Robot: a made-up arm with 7 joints.
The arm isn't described. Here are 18 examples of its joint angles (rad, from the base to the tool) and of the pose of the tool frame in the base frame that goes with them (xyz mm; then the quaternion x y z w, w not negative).
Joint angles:
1: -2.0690 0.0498 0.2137 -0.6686 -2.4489 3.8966 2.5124
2: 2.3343 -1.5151 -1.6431 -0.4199 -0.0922 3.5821 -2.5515
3: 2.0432 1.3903 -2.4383 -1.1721 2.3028 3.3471 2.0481
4: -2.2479 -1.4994 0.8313 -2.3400 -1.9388 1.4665 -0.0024
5: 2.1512 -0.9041 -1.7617 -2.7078 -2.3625 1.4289 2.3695
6: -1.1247 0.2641 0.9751 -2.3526 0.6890 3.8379 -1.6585
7: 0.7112 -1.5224 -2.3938 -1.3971 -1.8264 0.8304 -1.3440
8: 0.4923 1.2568 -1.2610 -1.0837 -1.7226 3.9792 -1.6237
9: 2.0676 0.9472 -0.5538 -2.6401 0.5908 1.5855 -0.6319
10: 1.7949 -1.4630 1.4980 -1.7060 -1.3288 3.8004 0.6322
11: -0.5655 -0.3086 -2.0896 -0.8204 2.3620 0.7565 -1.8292
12: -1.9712 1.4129 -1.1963 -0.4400 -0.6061 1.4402 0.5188
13: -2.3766 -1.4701 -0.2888 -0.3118 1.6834 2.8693 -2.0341
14: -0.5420 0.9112 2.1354 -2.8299 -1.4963 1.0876 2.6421
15: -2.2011 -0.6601 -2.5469 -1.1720 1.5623 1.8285 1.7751
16: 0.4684 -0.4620 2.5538 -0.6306 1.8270 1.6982 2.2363
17: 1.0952 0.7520 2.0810 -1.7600 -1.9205 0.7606 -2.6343
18: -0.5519 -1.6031 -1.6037 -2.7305 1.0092 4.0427 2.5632
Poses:
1: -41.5 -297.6 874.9 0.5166 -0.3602 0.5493 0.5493
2: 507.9 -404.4 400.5 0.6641 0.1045 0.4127 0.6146
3: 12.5 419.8 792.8 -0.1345 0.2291 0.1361 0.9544
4: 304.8 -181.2 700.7 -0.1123 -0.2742 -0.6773 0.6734
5: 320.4 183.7 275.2 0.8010 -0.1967 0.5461 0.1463
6: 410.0 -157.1 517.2 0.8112 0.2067 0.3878 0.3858
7: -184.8 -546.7 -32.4 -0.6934 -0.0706 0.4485 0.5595
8: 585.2 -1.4 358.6 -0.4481 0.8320 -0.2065 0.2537
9: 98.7 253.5 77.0 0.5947 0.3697 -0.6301 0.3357
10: -305.1 -457.3 350.4 0.8178 -0.3078 -0.3727 0.3123
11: -436.9 -93.7 978.1 0.5019 0.4307 0.5575 0.5018
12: -508.5 -588.1 393.3 0.0310 -0.6318 -0.6467 0.4262
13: 373.0 562.2 569.5 -0.2824 0.4568 0.0093 0.8435
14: 44.5 314.6 426.8 0.8296 -0.1433 0.5392 0.0191
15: 191.6 691.2 539.3 0.5438 -0.2500 -0.8008 0.0224
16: -576.8 -78.6 879.0 0.5343 0.4440 -0.4853 0.5310
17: -404.6 307.4 745.4 -0.6793 0.4565 -0.0975 0.5663
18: -282.1 -195.8 291.6 0.9092 -0.0931 0.0641 0.4007
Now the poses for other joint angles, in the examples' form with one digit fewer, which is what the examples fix.
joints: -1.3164 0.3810 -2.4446 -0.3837 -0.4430 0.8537 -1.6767
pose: -132 -87 1095 -0.302 0.847 0.437 0.039
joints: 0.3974 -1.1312 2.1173 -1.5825 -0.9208 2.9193 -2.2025
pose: -639 125 267 -0.832 0.001 0.227 0.507
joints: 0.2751 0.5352 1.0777 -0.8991 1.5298 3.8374 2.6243
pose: 377 322 721 0.381 0.596 0.616 0.348
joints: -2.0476 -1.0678 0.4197 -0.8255 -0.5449 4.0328 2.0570
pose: 299 317 802 0.420 0.414 0.805 0.070
